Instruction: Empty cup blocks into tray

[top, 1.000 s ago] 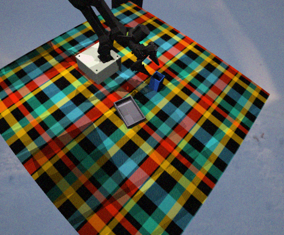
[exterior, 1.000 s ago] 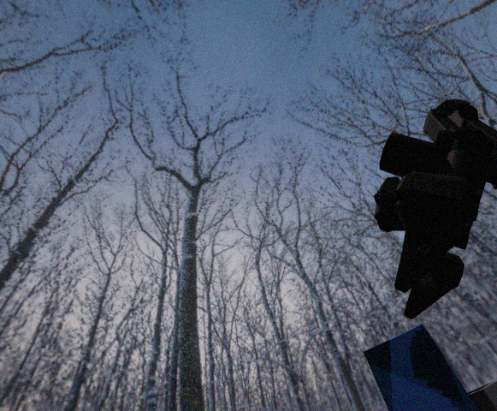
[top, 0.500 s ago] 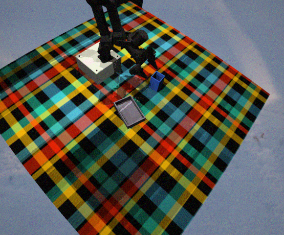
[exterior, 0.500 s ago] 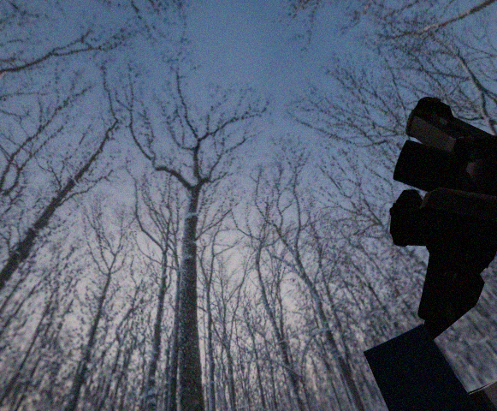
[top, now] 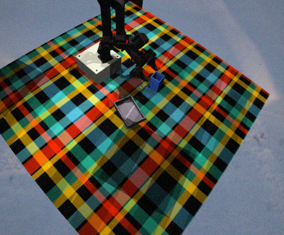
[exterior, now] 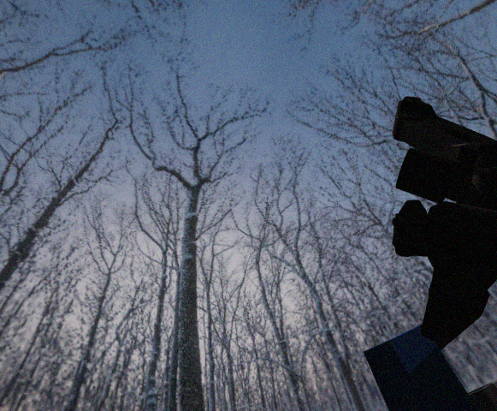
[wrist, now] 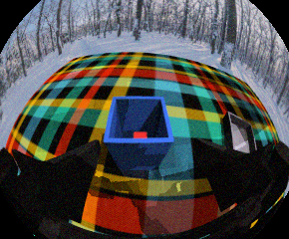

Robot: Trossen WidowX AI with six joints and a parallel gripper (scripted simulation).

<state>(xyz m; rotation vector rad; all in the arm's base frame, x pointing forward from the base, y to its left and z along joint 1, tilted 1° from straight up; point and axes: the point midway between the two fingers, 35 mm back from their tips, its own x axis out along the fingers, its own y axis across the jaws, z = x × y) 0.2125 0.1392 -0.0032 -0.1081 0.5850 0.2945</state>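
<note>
The red block is 3 cm below my gripper tip, 2 cm ahead of it and 1 cm to the left of it. The rest, counted from my gripper tip: blue square cup 5 cm below, 2 cm to the left, 2 cm ahead.
</note>
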